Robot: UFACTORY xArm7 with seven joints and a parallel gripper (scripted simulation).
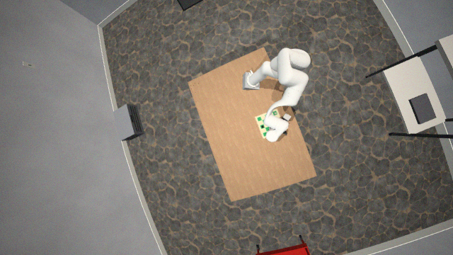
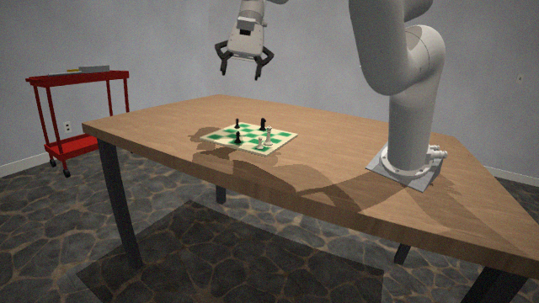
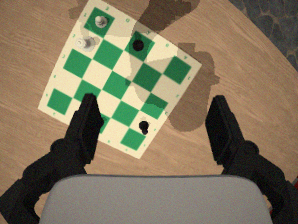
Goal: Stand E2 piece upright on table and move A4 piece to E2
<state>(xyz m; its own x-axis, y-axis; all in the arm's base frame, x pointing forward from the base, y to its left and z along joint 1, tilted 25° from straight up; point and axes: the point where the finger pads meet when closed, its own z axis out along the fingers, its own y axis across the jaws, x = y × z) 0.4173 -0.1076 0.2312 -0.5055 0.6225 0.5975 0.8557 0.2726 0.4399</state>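
Right now my hand is 10 cm past the white piece, 2 cm to the right of it and 16 cm above it. The rest, counted from my hand: black piece (4 cm behind, 10 cm to the right, 17 cm below); then white pawn (9 cm behind, 6 cm to the left, 17 cm below); then cream chessboard (3 cm behind, 3 cm to the right, 19 cm below).
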